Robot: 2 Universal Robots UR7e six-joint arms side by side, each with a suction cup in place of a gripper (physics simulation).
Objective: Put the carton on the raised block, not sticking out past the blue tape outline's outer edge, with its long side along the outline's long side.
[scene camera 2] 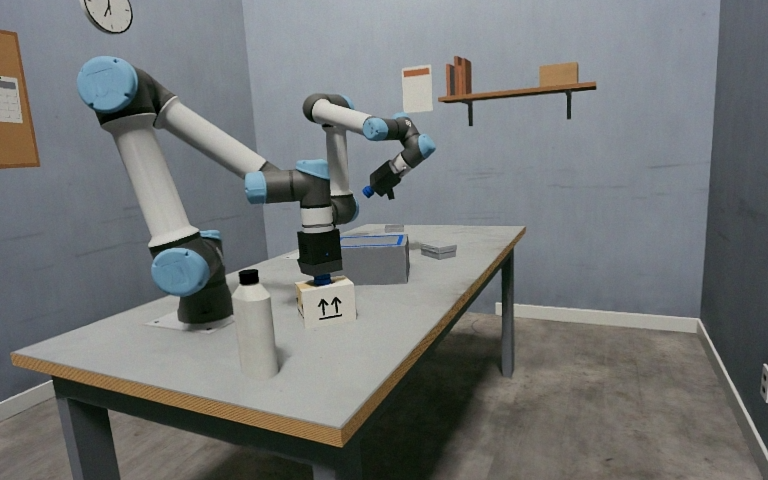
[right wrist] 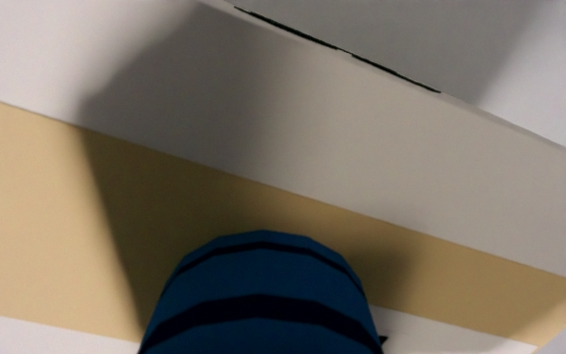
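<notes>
The carton [scene camera 2: 330, 305] [right wrist: 425, 190], white with a tan strip on top and two black up arrows on one side, stands upright on the table. My right gripper [scene camera 2: 322, 282], a blue suction cup, is on the carton's top and shut on it; its blue bellows also show in the right wrist view, over the tan strip. The raised block [scene camera 2: 378, 266] is a grey box beyond the carton, with the blue tape outline [scene camera 2: 371, 245] on its top, partly hidden by the right arm. My left gripper [scene camera 2: 367, 191] is open and bare, high above the block.
A white bottle [scene camera 2: 256, 331] with a black cap stands on the table [scene camera 2: 317, 390], nearer the camera than the carton. A small grey box [scene camera 2: 438, 250] lies to the right of the block, and a flat grey piece [scene camera 2: 394, 228] lies behind it.
</notes>
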